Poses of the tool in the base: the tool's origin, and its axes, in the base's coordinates. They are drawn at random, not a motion.
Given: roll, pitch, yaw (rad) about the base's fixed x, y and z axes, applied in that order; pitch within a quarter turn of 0, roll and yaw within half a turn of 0; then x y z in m.
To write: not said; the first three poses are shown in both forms.
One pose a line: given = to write
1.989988 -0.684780 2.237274 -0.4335 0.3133 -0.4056 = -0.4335 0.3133 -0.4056 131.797 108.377 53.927
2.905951 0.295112 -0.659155 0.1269 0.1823 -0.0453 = 0.1269 0.1823 -0.0453 37.525 158.486 -178.226
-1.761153 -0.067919 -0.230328 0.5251 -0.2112 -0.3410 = 0.5251 -0.2112 -0.3410 -93.963 100.881 76.054
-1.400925 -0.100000 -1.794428 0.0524 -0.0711 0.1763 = 0.0524 -0.0711 0.1763 -95.813 80.316 -11.832
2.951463 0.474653 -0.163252 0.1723 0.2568 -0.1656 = 0.1723 0.2568 -0.1656 20.193 150.859 -166.518
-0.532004 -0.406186 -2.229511 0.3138 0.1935 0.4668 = 0.3138 0.1935 0.4668 -130.294 37.658 -3.870
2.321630 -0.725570 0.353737 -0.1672 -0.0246 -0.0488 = -0.1672 -0.0246 -0.0488 140.502 120.691 -37.966
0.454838 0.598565 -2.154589 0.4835 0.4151 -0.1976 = 0.4835 0.4151 -0.1976 32.787 42.085 -164.404
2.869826 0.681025 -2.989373 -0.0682 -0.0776 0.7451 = -0.0682 -0.0776 0.7451 18.328 138.453 32.596
